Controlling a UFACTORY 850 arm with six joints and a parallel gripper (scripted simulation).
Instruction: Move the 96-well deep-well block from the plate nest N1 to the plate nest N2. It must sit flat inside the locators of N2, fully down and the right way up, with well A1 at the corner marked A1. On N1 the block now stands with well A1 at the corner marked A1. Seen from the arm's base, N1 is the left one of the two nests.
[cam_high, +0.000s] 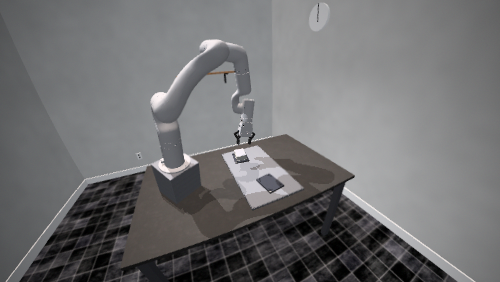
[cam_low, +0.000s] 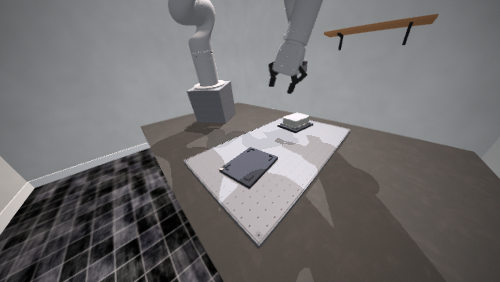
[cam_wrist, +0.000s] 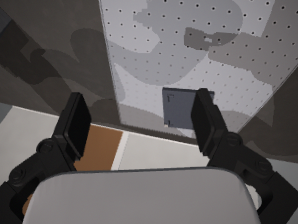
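The white deep-well block lies 2 cm ahead of my hand, 15 cm to the left of it and 18 cm below it. Round my hand: nest 6 cm ahead, 26 cm to the right, 21 cm below.
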